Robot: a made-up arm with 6 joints.
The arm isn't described. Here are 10 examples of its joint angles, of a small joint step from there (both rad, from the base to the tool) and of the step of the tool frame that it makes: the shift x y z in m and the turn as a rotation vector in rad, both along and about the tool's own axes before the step.
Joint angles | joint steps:
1: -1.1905 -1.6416 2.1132 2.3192 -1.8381 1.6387 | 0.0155 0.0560 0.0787 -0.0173 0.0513 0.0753
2: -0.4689 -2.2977 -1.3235 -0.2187 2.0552 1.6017 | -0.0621 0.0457 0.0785 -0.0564 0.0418 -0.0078
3: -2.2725 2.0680 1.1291 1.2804 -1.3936 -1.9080 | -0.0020 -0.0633 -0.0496 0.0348 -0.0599 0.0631
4: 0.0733 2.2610 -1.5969 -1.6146 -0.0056 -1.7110 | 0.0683 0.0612 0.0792 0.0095 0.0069 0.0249
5: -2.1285 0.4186 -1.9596 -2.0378 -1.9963 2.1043 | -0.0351 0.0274 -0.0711 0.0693 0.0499 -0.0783
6: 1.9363 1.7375 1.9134 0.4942 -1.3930 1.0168 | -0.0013 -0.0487 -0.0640 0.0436 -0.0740 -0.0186
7: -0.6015 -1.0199 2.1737 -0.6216 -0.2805 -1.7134 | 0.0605 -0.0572 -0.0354 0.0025 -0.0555 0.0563
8: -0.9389 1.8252 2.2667 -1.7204 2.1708 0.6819 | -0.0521 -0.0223 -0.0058 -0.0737 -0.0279 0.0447
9: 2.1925 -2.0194 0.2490 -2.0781 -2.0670 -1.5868 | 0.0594 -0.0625 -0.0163 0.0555 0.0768 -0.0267
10: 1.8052 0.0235 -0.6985 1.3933 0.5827 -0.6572 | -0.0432 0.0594 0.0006 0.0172 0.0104 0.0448
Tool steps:
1: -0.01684 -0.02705 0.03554 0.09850 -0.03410 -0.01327
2: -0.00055 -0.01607 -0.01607 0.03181 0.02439 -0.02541
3: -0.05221 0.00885 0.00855 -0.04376 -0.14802 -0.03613
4: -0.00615 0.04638 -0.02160 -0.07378 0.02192 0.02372
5: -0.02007 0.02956 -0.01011 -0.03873 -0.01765 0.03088
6: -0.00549 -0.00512 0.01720 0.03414 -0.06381 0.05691
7: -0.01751 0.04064 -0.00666 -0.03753 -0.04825 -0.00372
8: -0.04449 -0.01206 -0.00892 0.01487 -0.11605 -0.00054
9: -0.01255 -0.00953 0.01250 0.05366 0.00633 0.14173
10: -0.01652 0.01562 0.01145 -0.01894 -0.09288 0.05920
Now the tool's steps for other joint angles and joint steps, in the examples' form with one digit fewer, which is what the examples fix.
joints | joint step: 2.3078 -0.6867 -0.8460 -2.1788 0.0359 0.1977 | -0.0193 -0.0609 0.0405 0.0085 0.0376 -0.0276
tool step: 0.0159 0.0039 -0.0011 0.0682 0.0157 -0.0590
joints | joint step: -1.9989 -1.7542 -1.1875 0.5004 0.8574 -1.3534 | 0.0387 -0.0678 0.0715 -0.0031 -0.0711 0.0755
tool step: -0.0629 -0.0206 0.0502 -0.0517 -0.1844 -0.1322
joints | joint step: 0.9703 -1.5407 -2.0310 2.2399 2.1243 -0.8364 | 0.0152 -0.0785 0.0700 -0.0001 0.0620 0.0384
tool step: -0.0359 0.0138 0.0262 -0.0293 -0.1131 -0.0068
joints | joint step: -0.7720 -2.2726 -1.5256 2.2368 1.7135 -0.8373 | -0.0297 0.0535 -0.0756 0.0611 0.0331 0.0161
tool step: 0.0254 0.0101 -0.0288 0.0588 0.1050 0.1096
